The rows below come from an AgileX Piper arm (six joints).
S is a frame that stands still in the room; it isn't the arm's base.
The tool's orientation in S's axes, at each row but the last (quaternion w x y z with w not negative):
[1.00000, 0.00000, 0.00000, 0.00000]
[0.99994, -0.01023, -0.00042, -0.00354]
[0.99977, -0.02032, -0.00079, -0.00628]
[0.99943, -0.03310, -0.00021, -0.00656]
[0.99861, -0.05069, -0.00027, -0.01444]
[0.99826, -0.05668, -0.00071, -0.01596]
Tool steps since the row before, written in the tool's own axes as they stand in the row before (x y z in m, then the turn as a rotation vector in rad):
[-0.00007, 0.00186, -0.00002, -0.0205, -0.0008, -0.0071]
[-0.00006, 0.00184, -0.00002, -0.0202, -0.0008, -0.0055]
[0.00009, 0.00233, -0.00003, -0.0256, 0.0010, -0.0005]
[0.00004, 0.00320, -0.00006, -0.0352, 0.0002, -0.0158]
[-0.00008, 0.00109, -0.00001, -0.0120, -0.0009, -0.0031]
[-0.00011, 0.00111, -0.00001, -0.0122, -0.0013, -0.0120]
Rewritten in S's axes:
[-0.00007, 0.00186, -0.00002, -0.0205, -0.0008, -0.0071]
[-0.00005, 0.00184, -0.00006, -0.0202, -0.0008, -0.0055]
[0.00012, 0.00233, -0.00012, -0.0256, 0.0013, -0.0006]
[0.00008, 0.00319, -0.00027, -0.0352, -0.0004, -0.0158]
[-0.00005, 0.00109, -0.00012, -0.0120, -0.0009, -0.0030]
[-0.00007, 0.00110, -0.00014, -0.0122, -0.0023, -0.0118]

